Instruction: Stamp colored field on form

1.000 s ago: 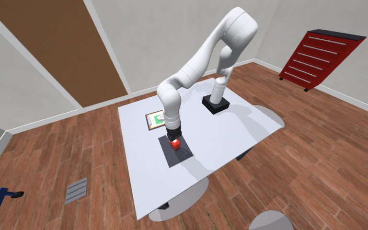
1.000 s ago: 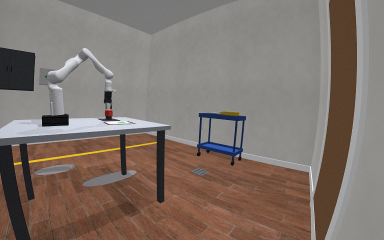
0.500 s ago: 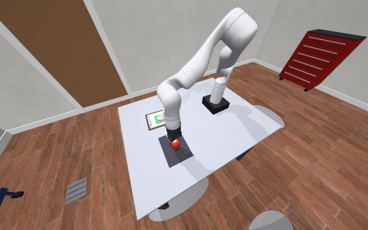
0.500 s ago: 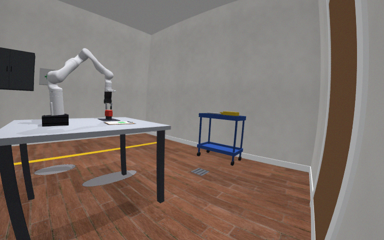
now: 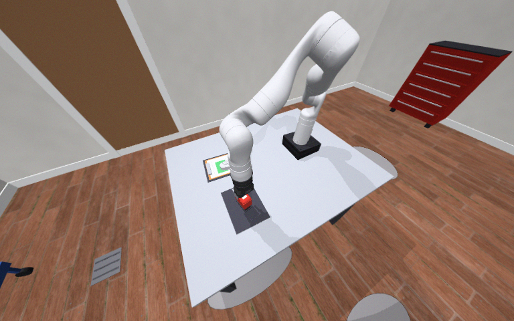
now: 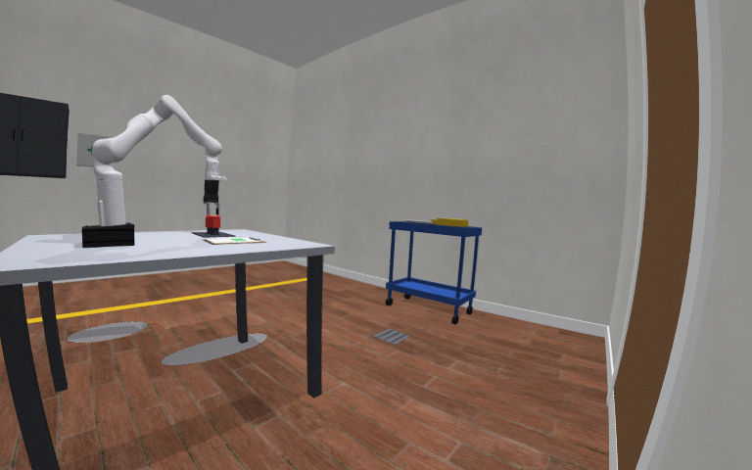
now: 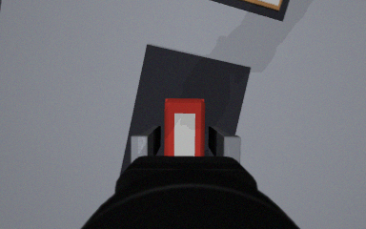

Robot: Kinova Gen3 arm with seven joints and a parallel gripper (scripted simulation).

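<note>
The red stamp is 70 mm below my hand. The rest, counted from my hand: dark mat: 120 mm below; then form: 300 mm to the right, 120 mm below, 20 mm behind.
</note>
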